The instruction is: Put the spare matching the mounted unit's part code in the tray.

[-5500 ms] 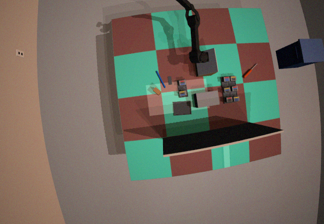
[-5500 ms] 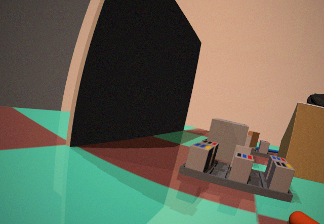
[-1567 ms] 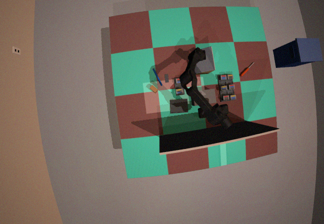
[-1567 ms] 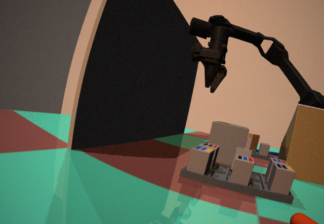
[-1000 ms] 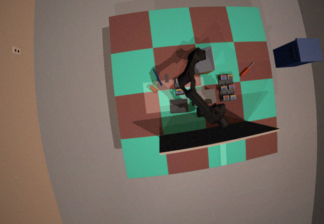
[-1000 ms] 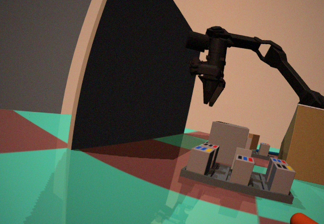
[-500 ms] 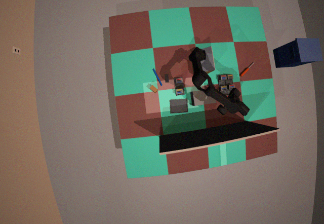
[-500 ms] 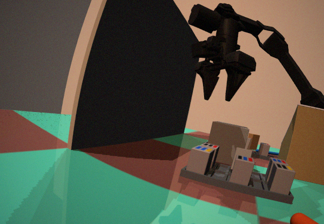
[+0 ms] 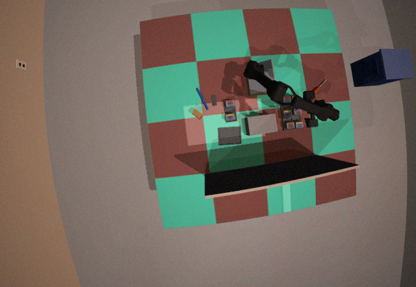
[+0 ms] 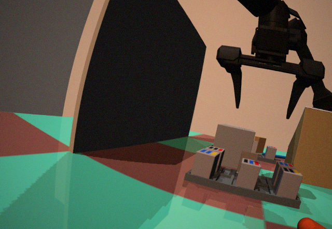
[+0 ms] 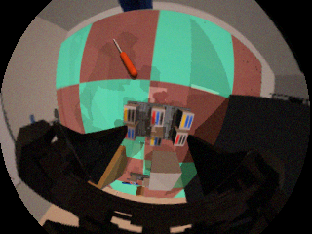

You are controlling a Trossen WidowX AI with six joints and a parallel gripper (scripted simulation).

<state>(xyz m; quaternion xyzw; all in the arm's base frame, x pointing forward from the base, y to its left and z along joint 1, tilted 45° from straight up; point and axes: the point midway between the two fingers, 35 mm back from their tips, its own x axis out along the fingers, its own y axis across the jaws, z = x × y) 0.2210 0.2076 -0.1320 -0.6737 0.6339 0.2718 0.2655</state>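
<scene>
The small tan spare is 10 cm below my gripper tip. Also, from my gripper tip: grey tray: 41 cm to the right, 13 cm below, 12 cm ahead; then tall black panel: 30 cm ahead, 22 cm to the right, 9 cm above; then mounted unit: 23 cm to the right, 9 cm below, 6 cm ahead.
</scene>
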